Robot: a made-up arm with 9 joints. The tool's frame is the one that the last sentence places. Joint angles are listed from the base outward.
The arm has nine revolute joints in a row. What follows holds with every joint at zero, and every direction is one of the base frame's.
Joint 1 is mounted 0.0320 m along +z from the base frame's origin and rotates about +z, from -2.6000 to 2.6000 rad.
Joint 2 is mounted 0.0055 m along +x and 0.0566 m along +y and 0.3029 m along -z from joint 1 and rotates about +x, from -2.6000 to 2.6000 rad.
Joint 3 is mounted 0.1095 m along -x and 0.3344 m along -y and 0.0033 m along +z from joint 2 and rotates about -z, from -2.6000 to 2.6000 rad.
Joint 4 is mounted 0.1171 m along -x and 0.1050 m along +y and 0.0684 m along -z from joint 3 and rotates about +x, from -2.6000 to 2.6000 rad.
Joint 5 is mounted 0.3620 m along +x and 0.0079 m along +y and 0.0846 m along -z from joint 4 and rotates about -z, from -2.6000 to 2.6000 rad.
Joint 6 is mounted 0.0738 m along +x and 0.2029 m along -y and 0.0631 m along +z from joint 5 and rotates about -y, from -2.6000 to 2.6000 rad.
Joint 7 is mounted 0.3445 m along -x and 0.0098 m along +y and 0.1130 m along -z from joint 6 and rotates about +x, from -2.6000 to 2.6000 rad.
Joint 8 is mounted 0.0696 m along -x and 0.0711 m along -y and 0.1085 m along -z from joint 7 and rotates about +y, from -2.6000 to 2.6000 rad.
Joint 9 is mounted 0.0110 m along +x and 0.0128 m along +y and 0.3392 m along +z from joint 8 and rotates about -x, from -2.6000 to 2.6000 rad.
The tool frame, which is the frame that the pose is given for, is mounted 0.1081 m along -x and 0.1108 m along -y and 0.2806 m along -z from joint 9; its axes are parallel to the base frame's.
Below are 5 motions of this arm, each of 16 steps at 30 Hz.
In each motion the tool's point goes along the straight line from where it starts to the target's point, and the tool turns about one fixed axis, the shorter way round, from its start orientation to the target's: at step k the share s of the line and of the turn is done. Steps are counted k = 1, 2, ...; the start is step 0. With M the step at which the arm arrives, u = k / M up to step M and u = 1 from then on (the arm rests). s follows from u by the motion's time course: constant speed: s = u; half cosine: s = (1 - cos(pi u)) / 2; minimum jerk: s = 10 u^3 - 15 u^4 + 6 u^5.
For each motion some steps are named. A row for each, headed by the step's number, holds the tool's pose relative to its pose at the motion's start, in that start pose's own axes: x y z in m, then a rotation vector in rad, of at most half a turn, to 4 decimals.
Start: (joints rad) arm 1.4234 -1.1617 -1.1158 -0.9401 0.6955 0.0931 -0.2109 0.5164 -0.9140
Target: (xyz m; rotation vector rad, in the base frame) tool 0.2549 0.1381 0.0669 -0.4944 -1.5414 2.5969
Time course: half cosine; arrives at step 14
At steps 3, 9, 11, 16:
3: 0.0427 -0.0127 0.0084 -0.0269 -0.0971 0.0668
9: 0.2807 -0.0833 0.0553 -0.1765 -0.6380 0.4388
11: 0.3489 -0.1035 0.0688 -0.2193 -0.7928 0.5453
16: 0.3916 -0.1161 0.0772 -0.2462 -0.8898 0.6120

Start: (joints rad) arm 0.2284 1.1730 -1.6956 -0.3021 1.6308 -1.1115 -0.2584 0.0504 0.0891
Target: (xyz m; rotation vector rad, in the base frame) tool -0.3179 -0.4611 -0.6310 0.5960 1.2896 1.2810
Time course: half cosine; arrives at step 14
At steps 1, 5, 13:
1: 0.0009 -0.0004 0.0016 0.0016 0.0084 0.0028
5: 0.0206 -0.0093 0.0369 0.0358 0.1895 0.0627
13: 0.0719 -0.0324 0.1287 0.1249 0.6610 0.2187

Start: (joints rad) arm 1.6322 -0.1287 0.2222 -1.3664 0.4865 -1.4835 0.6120 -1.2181 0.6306
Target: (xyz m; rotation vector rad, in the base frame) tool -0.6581 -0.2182 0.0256 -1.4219 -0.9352 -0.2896
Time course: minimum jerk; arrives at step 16
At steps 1, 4, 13, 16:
1: 0.0001 -0.0005 0.0005 -0.0009 0.0003 0.0005
4: 0.0037 -0.0227 0.0223 -0.0412 0.0138 0.0239
13: 0.0337 -0.2090 0.2052 -0.3784 0.1264 0.2198
16: 0.0354 -0.2197 0.2158 -0.3977 0.1329 0.2311

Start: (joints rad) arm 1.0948 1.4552 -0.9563 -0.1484 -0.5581 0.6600 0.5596 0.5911 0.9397
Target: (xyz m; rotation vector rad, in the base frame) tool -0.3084 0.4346 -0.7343 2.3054 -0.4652 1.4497
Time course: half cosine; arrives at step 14
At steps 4, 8, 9, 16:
4: -0.0187 0.0665 0.0176 0.0891 -0.0693 -0.0977
8: -0.0607 0.2159 0.0572 0.2894 -0.2251 -0.3173
9: -0.0712 0.2533 0.0671 0.3395 -0.2640 -0.3721
16: -0.0994 0.3532 0.0935 0.4735 -0.3683 -0.5191

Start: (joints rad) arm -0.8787 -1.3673 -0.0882 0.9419 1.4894 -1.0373 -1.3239 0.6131 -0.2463
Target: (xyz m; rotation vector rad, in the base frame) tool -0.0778 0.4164 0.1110 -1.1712 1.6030 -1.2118
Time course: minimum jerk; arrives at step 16
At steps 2, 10, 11, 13, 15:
2: 0.0038 -0.0003 -0.0027 -0.0087 -0.0197 -0.0097
10: 0.1712 -0.0137 -0.1218 -0.3909 -0.8886 -0.4367
11: 0.1937 -0.0155 -0.1378 -0.4423 -1.0053 -0.4940
13: 0.2247 -0.0180 -0.1598 -0.5130 -1.1662 -0.5731
15: 0.2357 -0.0188 -0.1676 -0.5381 -1.2233 -0.6011

